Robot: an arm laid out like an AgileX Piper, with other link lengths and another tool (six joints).
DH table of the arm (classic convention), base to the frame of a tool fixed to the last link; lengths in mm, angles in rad. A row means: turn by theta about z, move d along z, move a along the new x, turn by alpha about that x. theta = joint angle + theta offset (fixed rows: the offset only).
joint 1: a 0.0  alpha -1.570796  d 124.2  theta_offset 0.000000
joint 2: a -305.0  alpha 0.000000  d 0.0  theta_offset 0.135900
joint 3: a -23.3  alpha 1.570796  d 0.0  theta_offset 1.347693
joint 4: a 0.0  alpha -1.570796  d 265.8  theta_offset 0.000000
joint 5: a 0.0  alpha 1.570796  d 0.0  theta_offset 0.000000
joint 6: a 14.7  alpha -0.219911  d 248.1  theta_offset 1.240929
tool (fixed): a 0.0  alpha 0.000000  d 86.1  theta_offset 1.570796
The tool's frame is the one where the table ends.
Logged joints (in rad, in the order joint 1, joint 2, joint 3, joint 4, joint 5, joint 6), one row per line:
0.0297, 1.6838, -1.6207, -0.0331, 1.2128, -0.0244
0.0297, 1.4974, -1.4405, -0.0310, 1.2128, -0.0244
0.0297, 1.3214, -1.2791, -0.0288, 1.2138, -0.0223
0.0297, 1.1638, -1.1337, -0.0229, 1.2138, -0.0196
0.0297, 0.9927, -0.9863, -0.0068, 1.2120, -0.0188
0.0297, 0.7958, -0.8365, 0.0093, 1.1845, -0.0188
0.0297, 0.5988, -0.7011, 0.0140, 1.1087, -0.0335
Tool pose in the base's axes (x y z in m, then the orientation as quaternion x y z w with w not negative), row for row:
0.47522, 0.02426, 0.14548, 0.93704, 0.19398, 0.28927, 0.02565
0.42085, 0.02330, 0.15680, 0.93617, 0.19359, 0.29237, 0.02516
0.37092, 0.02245, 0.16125, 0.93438, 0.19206, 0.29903, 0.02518
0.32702, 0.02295, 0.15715, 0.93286, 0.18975, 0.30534, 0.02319
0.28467, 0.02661, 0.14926, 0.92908, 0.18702, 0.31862, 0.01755
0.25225, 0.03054, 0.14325, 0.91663, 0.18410, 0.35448, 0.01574
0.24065, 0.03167, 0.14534, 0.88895, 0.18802, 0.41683, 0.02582
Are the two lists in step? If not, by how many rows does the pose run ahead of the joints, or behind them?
They are in step.
